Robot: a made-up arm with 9 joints.
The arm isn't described. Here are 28 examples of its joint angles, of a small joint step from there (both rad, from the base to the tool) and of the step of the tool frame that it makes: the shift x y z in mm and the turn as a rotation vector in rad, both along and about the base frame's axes.
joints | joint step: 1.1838 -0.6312 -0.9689 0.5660 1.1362 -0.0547 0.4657 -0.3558 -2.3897 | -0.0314 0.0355 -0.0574 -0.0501 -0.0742 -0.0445 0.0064 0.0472 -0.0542
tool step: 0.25 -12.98 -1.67 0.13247 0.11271 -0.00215
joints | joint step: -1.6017 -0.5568 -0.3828 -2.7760 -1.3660 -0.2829 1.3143 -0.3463 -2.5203 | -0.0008 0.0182 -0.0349 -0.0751 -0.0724 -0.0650 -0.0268 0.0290 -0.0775
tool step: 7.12 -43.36 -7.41 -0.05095 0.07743 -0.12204
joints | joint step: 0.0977 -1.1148 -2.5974 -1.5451 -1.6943 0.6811 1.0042 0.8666 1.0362 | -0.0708 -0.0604 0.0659 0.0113 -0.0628 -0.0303 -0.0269 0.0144 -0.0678
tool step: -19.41 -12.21 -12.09 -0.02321 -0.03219 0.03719
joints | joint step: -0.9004 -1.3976 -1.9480 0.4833 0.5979 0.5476 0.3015 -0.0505 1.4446 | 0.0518 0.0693 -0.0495 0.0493 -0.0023 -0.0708 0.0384 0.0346 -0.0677
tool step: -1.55 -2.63 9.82 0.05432 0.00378 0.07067
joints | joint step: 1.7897 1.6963 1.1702 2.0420 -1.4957 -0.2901 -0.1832 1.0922 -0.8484 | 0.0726 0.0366 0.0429 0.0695 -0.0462 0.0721 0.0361 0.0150 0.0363
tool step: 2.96 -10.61 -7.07 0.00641 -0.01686 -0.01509
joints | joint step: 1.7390 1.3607 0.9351 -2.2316 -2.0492 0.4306 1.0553 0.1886 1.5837 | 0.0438 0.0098 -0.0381 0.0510 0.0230 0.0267 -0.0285 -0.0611 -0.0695
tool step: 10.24 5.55 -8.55 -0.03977 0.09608 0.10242
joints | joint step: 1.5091 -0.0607 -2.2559 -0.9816 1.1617 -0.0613 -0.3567 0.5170 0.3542 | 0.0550 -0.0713 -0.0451 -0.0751 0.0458 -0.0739 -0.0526 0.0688 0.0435
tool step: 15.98 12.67 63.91 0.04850 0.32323 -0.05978
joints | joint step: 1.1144 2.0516 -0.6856 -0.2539 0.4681 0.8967 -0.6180 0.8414 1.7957 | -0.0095 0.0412 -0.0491 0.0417 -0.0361 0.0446 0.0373 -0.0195 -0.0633
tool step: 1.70 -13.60 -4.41 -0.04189 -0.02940 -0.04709
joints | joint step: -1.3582 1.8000 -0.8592 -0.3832 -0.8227 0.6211 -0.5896 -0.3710 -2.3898 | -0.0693 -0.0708 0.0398 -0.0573 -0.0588 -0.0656 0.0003 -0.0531 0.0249
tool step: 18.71 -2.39 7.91 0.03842 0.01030 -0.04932
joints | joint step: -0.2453 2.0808 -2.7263 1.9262 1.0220 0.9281 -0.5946 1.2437 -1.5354 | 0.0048 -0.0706 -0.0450 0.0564 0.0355 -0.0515 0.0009 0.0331 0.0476
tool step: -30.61 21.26 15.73 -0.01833 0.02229 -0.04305
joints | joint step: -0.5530 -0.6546 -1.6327 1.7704 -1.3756 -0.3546 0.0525 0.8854 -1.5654 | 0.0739 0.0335 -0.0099 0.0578 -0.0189 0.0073 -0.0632 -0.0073 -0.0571
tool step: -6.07 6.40 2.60 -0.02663 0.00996 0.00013
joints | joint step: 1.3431 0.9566 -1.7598 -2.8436 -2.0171 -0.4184 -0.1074 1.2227 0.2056 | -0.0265 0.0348 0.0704 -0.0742 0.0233 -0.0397 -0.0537 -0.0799 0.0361
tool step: 16.34 26.93 8.22 0.00958 -0.07692 0.10519
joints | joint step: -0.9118 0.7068 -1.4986 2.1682 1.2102 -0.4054 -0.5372 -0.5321 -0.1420 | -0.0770 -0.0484 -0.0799 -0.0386 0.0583 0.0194 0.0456 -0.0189 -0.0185
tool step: -14.64 36.52 8.27 0.03699 0.08430 -0.11489
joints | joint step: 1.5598 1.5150 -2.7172 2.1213 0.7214 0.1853 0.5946 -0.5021 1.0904 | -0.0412 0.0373 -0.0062 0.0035 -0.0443 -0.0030 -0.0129 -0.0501 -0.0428
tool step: -22.06 -5.99 -0.73 0.01873 -0.05293 -0.08148
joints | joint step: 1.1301 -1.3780 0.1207 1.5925 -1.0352 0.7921 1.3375 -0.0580 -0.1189 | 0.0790 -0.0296 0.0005 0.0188 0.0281 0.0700 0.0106 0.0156 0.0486
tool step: 29.77 9.34 -2.21 -0.04234 0.11987 0.00439
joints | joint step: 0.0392 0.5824 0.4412 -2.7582 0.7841 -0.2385 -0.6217 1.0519 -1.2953 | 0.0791 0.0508 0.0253 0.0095 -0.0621 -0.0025 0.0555 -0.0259 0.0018
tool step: -4.67 13.92 7.33 0.03107 0.00535 0.02013
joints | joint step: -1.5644 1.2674 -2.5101 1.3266 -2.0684 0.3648 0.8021 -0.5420 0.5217 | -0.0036 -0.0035 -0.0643 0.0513 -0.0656 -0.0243 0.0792 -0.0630 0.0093
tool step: -5.81 -12.87 -24.21 0.09407 0.03369 -0.03709
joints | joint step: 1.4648 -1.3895 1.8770 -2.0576 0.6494 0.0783 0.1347 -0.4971 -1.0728 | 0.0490 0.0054 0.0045 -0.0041 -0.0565 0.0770 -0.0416 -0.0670 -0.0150
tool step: -3.39 -17.63 -26.21 -0.05666 -0.09989 0.07379
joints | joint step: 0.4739 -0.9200 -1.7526 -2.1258 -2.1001 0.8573 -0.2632 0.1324 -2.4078 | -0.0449 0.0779 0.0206 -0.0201 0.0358 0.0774 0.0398 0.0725 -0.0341
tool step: -14.24 0.80 -12.63 -0.02077 -0.11802 -0.01045
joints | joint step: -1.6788 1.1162 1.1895 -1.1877 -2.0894 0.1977 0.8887 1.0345 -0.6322 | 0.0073 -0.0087 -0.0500 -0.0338 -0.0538 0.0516 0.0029 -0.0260 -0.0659
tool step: 0.20 7.47 54.19 0.11219 0.08014 -0.03917
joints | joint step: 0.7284 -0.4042 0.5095 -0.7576 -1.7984 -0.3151 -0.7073 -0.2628 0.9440 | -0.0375 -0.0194 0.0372 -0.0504 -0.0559 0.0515 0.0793 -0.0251 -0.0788
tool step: 9.30 -27.41 -8.02 -0.00393 -0.04409 0.04507
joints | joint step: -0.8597 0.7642 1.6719 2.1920 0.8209 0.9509 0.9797 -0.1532 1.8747 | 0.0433 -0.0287 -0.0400 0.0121 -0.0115 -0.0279 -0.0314 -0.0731 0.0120
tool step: -1.10 -0.32 0.07 -0.02352 0.05861 0.03614
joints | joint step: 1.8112 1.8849 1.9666 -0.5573 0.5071 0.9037 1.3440 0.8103 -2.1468 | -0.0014 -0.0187 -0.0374 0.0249 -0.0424 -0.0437 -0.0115 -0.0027 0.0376
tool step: -13.19 7.59 -20.19 -0.09951 0.05169 0.08621
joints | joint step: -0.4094 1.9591 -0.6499 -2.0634 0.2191 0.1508 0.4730 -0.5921 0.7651 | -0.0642 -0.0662 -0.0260 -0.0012 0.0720 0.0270 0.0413 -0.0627 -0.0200
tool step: 1.33 -18.46 -28.90 -0.10809 -0.03107 0.03840
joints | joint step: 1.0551 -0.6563 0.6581 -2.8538 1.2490 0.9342 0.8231 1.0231 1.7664 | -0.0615 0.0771 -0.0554 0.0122 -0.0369 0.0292 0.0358 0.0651 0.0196
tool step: -10.61 -5.90 -5.90 -0.00712 -0.09408 0.06383
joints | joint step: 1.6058 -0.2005 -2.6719 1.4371 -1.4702 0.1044 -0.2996 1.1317 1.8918 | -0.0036 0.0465 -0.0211 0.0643 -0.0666 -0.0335 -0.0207 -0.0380 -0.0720
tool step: -9.05 8.90 -7.52 -0.01435 -0.10359 0.03937
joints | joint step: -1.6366 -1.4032 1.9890 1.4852 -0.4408 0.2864 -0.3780 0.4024 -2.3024 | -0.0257 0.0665 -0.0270 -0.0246 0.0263 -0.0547 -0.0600 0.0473 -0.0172
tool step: -1.42 13.17 -13.31 -0.02647 -0.09390 -0.07896
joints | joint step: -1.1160 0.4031 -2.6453 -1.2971 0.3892 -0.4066 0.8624 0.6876 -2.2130 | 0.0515 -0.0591 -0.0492 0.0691 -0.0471 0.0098 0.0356 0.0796 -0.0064
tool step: 36.23 -11.21 6.29 0.05598 0.16047 -0.04044
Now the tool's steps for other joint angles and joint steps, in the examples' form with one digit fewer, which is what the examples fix.
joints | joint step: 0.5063 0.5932 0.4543 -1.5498 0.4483 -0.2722 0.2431 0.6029 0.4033 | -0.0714 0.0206 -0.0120 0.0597 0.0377 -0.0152 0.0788 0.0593 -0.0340
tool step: -59.8 6.1 5.8 0.0019 -0.0989 0.1715
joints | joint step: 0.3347 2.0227 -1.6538 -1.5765 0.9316 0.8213 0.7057 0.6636 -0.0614 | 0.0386 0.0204 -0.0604 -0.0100 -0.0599 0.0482 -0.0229 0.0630 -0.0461
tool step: 21.9 31.8 -7.1 -0.0797 -0.0126 -0.0899
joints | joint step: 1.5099 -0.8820 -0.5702 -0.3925 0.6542 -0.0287 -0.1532 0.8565 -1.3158 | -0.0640 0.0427 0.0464 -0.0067 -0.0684 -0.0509 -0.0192 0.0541 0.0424
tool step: 15.8 5.9 -3.9 0.0144 -0.0083 -0.0866
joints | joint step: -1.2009 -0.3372 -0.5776 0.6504 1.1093 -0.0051 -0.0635 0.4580 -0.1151 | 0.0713 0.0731 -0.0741 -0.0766 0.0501 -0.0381 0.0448 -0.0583 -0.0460
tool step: -19.1 38.9 15.7 -0.0935 0.0572 -0.1162
